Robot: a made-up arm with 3 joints.
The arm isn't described. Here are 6 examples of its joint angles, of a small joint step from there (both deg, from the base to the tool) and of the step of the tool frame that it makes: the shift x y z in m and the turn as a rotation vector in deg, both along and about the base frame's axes.
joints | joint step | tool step
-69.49 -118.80 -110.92 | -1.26 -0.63 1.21 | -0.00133 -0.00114 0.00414 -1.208 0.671 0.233
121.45 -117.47 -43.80 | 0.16 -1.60 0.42 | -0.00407 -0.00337 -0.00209 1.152 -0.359 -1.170
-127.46 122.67 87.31 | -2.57 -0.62 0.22 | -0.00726 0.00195 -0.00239 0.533 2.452 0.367
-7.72 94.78 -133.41 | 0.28 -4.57 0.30 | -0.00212 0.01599 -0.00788 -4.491 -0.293 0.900
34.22 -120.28 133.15 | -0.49 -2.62 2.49 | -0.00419 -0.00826 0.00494 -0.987 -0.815 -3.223
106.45 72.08 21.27 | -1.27 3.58 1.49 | -0.00497 -0.01209 0.00296 -2.353 1.684 3.054
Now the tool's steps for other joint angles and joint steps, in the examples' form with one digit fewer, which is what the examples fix.
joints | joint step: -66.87 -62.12 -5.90 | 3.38 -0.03 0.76
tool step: 0.0085 0.0005 -0.0113 -0.62 -3.02 -0.25
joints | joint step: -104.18 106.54 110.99 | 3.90 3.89 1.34
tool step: 0.0091 -0.0123 0.0082 0.42 -4.32 -4.07
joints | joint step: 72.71 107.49 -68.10 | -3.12 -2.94 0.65
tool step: 0.0082 0.0106 0.0071 -1.54 2.94 -2.58
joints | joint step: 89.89 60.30 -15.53 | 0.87 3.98 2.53
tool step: -0.0114 -0.0122 -0.0013 -2.26 0.31 3.97
